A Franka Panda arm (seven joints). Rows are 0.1 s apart.
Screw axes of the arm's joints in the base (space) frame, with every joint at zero. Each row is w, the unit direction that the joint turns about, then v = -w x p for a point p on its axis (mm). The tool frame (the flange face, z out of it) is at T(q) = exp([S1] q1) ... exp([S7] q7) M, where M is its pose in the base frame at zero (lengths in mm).
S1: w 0 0 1 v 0 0 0
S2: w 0 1 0 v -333 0 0
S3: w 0 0 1 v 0 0 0
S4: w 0 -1 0 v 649 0 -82.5
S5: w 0 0 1 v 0 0 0
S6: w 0 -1 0 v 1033 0 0
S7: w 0 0 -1 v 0 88 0
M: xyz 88 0 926 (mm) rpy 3.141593 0 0 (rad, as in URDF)
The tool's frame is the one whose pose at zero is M.
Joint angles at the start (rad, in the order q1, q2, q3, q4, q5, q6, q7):
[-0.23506 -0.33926 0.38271 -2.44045 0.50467 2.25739 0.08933]
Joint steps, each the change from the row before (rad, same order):
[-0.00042 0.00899 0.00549 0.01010 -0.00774 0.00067 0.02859]
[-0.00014 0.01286 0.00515 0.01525 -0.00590 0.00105 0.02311]
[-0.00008 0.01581 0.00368 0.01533 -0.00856 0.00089 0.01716]
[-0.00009 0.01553 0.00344 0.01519 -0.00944 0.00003 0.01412]
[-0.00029 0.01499 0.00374 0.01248 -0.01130 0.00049 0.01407]
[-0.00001 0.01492 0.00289 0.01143 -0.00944 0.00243 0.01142]
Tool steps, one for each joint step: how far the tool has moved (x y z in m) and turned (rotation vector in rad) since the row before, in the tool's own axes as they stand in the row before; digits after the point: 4 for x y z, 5 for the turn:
[0.0020 -0.0034 0.0005 -0.00365 -0.00022 0.01800]
[0.0033 -0.0044 0.0000 -0.00002 0.00070 0.01304]
[0.0037 -0.0034 0.0010 -0.00167 -0.00147 0.00762]
[0.0036 -0.0033 0.0010 -0.00234 -0.00191 0.00427]
[0.0030 -0.0026 0.0019 -0.00479 -0.00287 0.00377]
[0.0031 -0.0022 0.0020 -0.00317 -0.00179 0.00319]

